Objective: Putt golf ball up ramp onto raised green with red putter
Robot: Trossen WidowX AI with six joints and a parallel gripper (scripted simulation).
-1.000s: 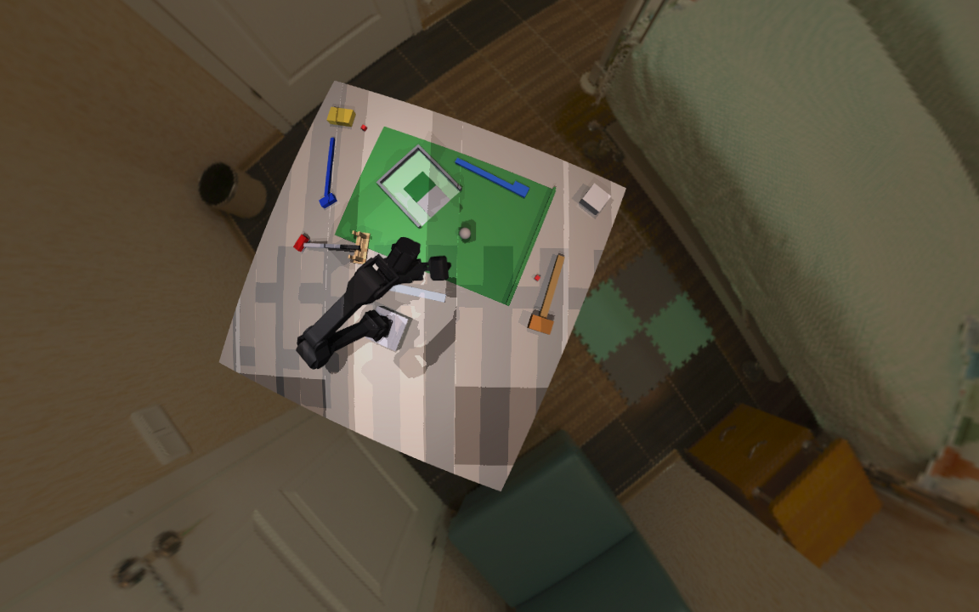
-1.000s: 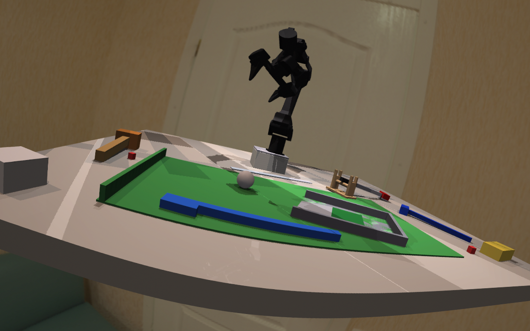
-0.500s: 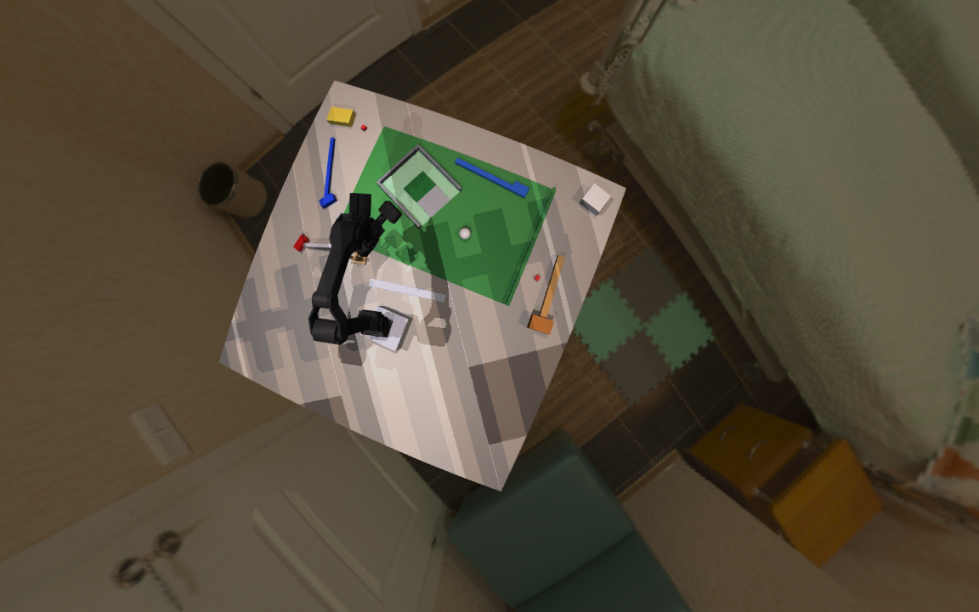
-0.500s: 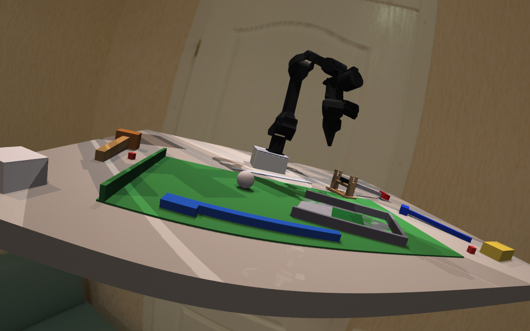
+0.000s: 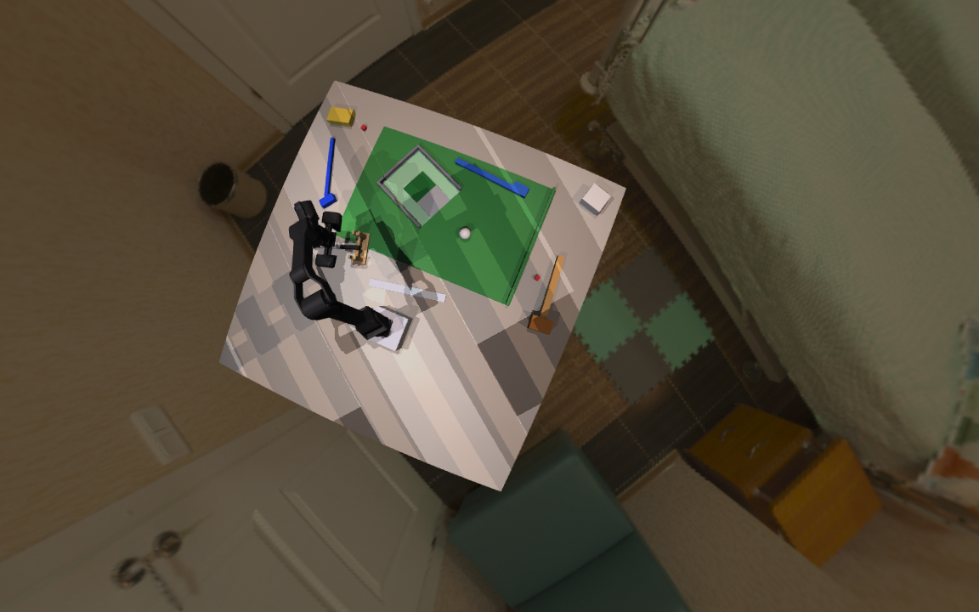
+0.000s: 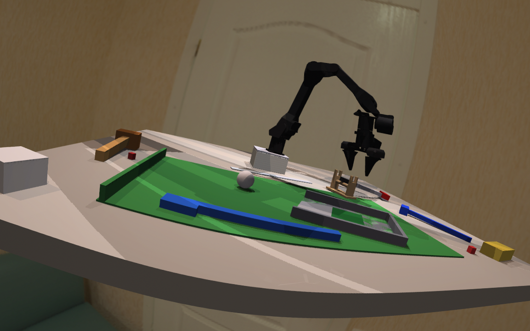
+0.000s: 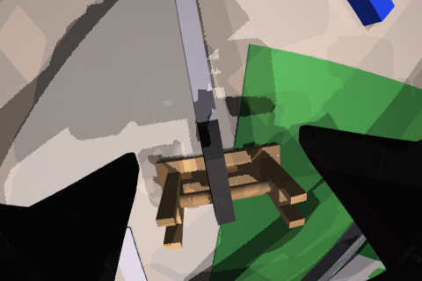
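My gripper tip is 20 mm short of the wooden stand, 60 mm to the left of it and 50 mm above it. From my gripper tip the other things lie so: green mat: 250 mm ahead, 310 mm to the right, 80 mm below; red putter: 20 mm behind, 80 mm to the left, 60 mm below; white golf ball: 190 mm ahead, 420 mm to the right, 60 mm below.
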